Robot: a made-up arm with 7 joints. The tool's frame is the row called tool.
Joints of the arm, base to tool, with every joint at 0 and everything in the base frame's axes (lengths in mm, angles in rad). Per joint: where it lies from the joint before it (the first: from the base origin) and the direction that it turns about. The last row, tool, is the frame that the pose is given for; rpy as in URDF.
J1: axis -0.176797 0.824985 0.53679 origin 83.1 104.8 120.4
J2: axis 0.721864 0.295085 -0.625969 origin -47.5 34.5 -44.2
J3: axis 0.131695 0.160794 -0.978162 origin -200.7 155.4 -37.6
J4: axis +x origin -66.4 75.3 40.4
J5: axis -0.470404 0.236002 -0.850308 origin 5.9 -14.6 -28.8
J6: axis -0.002 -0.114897 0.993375 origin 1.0 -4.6 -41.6
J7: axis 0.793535 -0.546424 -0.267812 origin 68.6 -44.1 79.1
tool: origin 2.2 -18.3 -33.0 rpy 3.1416 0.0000 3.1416
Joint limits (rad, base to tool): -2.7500..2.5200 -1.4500..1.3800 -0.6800..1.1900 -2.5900..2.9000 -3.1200..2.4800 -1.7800..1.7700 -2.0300..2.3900
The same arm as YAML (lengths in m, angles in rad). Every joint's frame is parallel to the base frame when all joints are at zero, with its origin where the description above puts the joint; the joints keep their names.
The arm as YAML. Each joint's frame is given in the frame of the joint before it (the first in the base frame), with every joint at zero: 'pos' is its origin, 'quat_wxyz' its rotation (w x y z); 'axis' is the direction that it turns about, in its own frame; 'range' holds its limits. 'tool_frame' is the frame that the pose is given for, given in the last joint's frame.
length_unit: m
angle_unit: rad
joints:
  - joint: J1
    pos: [0.0831, 0.1048, 0.1204]
    quat_wxyz: [1.0, 0.0, 0.0, 0.0]
    axis: [-0.176797, 0.824985, 0.53679]
    range: [-2.75, 2.52]
  - joint: J2
    pos: [-0.0475, 0.0345, -0.0442]
    quat_wxyz: [1.0, 0.0, 0.0, 0.0]
    axis: [0.721864, 0.295085, -0.625969]
    range: [-1.45, 1.38]
  - joint: J3
    pos: [-0.2007, 0.1554, -0.0376]
    quat_wxyz: [1.0, 0.0, 0.0, 0.0]
    axis: [0.131695, 0.160794, -0.978162]
    range: [-0.68, 1.19]
  - joint: J4
    pos: [-0.0664, 0.0753, 0.0404]
    quat_wxyz: [1.0, 0.0, 0.0, 0.0]
    axis: [1.0, 0.0, 0.0]
    range: [-2.59, 2.9]
  - joint: J5
    pos: [0.0059, -0.0146, -0.0288]
    quat_wxyz: [1.0, 0.0, 0.0, 0.0]
    axis: [-0.470404, 0.236002, -0.850308]
    range: [-3.12, 2.48]
  - joint: J6
    pos: [0.001, -0.0046, -0.0416]
    quat_wxyz: [1.0, 0.0, 0.0, 0.0]
    axis: [-0.002, -0.114897, 0.993375]
    range: [-1.78, 1.77]
  - joint: J7
    pos: [0.0686, -0.0441, 0.0791]
    quat_wxyz: [1.0, 0.0, 0.0, 0.0]
    axis: [0.793535, -0.546424, -0.267812]
    range: [-2.03, 2.39]
tool_frame:
  pos: [0.0022, -0.0183, -0.033]
  quat_wxyz: [0.0, 0.000004, -1.0, 0.000004]

